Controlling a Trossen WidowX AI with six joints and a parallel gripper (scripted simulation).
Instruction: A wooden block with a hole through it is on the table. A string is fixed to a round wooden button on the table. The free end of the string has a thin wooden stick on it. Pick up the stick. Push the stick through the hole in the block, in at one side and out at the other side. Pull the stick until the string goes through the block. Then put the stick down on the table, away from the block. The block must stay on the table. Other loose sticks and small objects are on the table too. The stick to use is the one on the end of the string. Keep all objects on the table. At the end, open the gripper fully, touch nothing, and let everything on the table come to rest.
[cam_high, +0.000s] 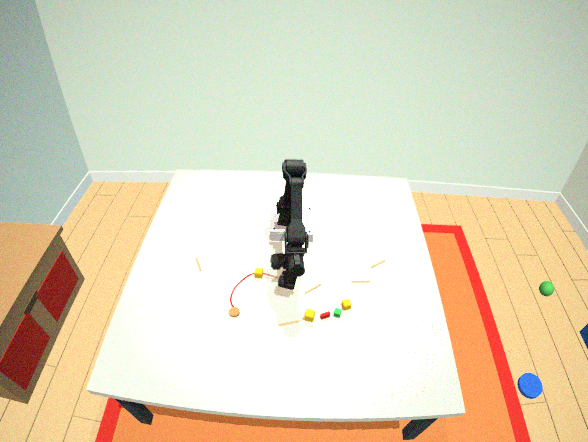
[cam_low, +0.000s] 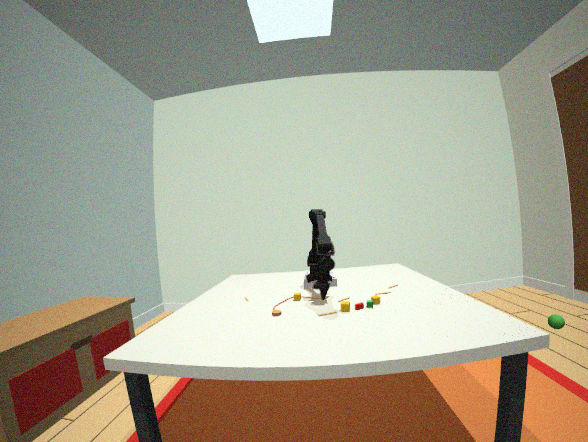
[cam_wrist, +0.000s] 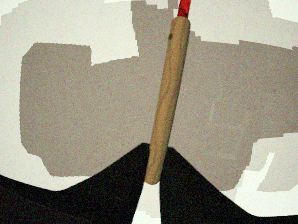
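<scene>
Right now my gripper tip is 40 mm to the left of the thin wooden stick and 10 mm below it. Also, from my gripper tip: green block: 200 mm to the left, 130 mm ahead, 10 mm above; then red block: 160 mm to the left, 150 mm ahead, 10 mm above; then yellow block: 120 mm to the right, 20 mm above, 10 mm behind.
</scene>
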